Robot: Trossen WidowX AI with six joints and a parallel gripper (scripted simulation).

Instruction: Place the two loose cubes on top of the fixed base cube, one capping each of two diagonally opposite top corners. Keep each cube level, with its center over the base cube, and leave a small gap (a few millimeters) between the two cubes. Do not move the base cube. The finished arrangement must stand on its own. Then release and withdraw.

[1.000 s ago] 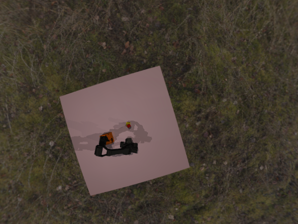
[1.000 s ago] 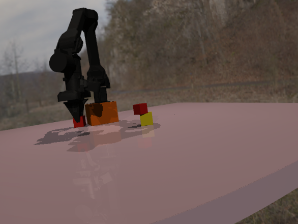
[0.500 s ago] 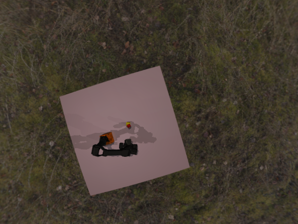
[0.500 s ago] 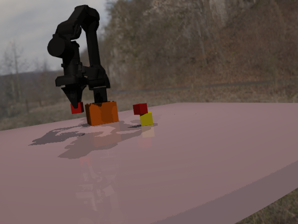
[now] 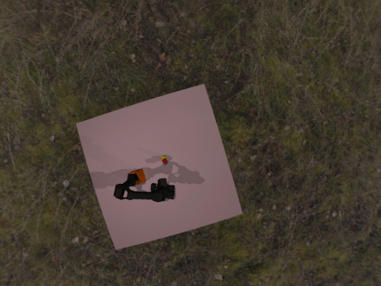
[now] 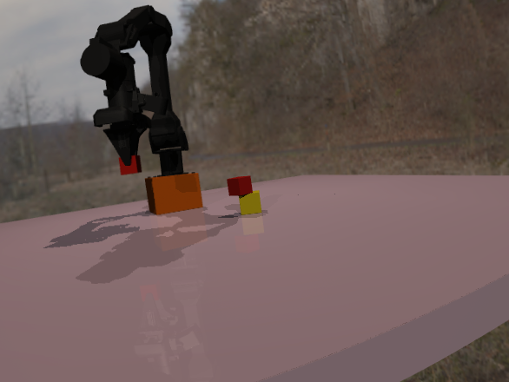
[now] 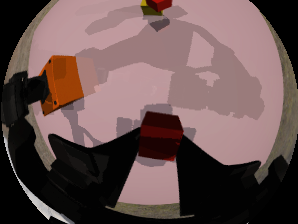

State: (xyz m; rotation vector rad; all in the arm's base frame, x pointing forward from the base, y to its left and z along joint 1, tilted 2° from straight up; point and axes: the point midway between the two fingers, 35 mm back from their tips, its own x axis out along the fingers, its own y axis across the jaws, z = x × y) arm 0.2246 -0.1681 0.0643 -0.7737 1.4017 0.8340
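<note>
The red cube is 190 mm to the left of my gripper tip, 80 mm ahead of it and 70 mm below it. Round my gripper tip: yellow cube: 210 mm to the left, 100 mm below, 80 mm ahead.
</note>
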